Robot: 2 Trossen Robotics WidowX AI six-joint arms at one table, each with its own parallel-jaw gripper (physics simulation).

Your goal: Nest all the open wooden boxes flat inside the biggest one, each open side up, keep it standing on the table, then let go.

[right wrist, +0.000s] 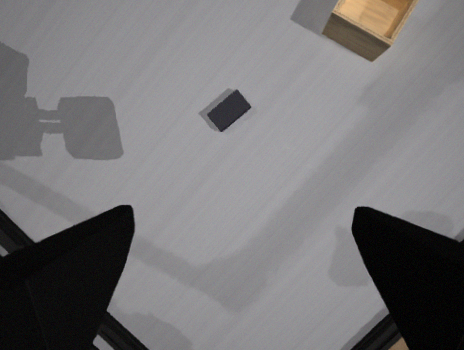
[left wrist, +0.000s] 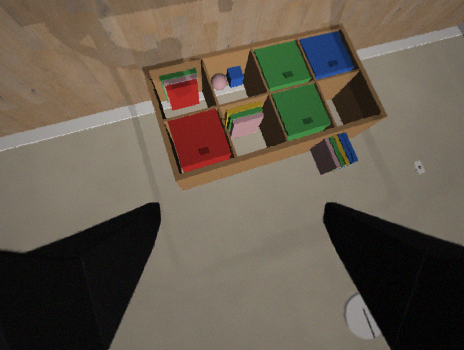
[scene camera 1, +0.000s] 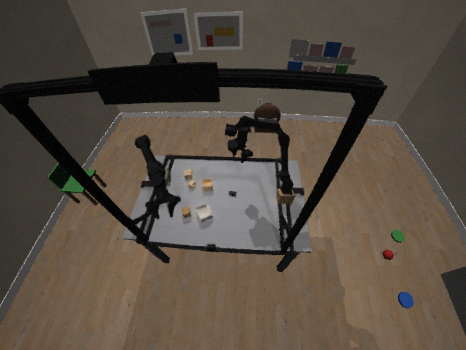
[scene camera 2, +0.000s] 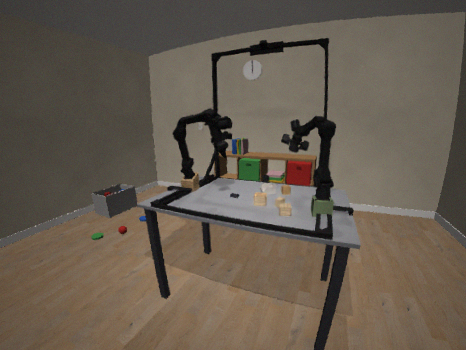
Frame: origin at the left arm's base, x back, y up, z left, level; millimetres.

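Seen in the pictures: left gripper, fingertip midpoint: [left wrist: 242, 211] [scene camera 1: 164, 218]; right gripper, fingertip midpoint: [right wrist: 244, 217] [scene camera 1: 237, 159] [scene camera 2: 223, 155]; left arm's base, link origin: [scene camera 2: 322, 198]; right arm's base, link origin: [scene camera 1: 286, 191] [scene camera 2: 189, 176].
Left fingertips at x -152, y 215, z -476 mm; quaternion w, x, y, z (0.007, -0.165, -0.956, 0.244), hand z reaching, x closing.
Pixels of each thing's top centre, then the offset from my left fingertips to it.
- pale box, top centre: [scene camera 1: 203, 210] [scene camera 2: 267, 184] dx -167, dy -249, dz +165 mm
- tan box, top centre: [scene camera 2: 260, 194] [scene camera 1: 206, 182] dx -188, dy -243, dz +388 mm
- small black block, top centre: [right wrist: 228, 110] [scene camera 1: 232, 192] dx -366, dy -282, dz +309 mm
Several open wooden boxes lie on the left half of the grey table. The biggest is a pale box [scene camera 1: 204, 212] [scene camera 2: 267, 187]. A tan box [scene camera 1: 207, 184] [scene camera 2: 260, 198] stands behind it, and its corner shows in the right wrist view [right wrist: 366, 24]. Three smaller tan boxes lie apart from one another [scene camera 1: 188, 173] [scene camera 1: 191, 184] [scene camera 1: 186, 211]. My left gripper [scene camera 1: 163, 208] [scene camera 2: 294, 140] [left wrist: 242, 211] is open and empty. It is held high over the table's left edge and points at the far wall. My right gripper [scene camera 1: 242, 153] [scene camera 2: 220, 144] [right wrist: 244, 217] is open and empty, high over the table's back.
A small black block [scene camera 1: 232, 193] [right wrist: 228, 110] lies mid-table. Black frame rails [scene camera 1: 211, 247] run round the table's edges, and gantry posts stand at the front corners. The arm bases sit on a green block [scene camera 2: 322, 205] and a wooden block [scene camera 2: 190, 181]. A shelf [left wrist: 262, 104] stands against the wall.
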